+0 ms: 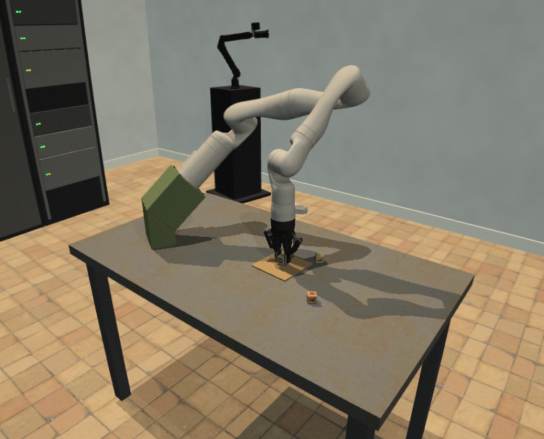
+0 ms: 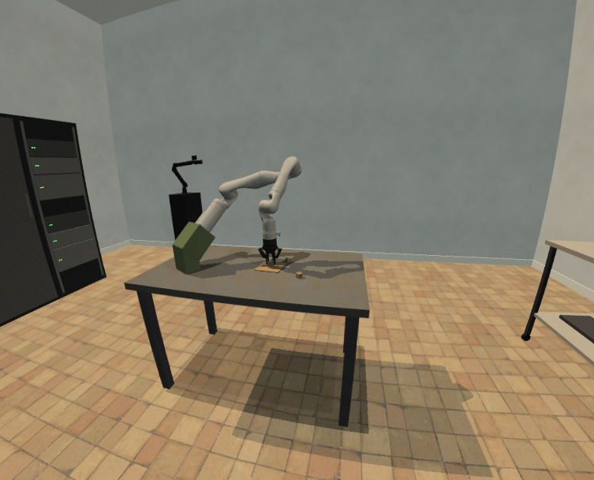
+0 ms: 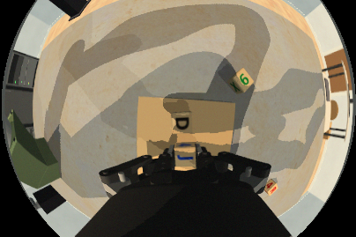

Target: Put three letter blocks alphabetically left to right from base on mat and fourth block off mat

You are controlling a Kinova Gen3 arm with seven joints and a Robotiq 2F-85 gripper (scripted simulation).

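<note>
The tan mat is 3 cm below my hand.
</note>
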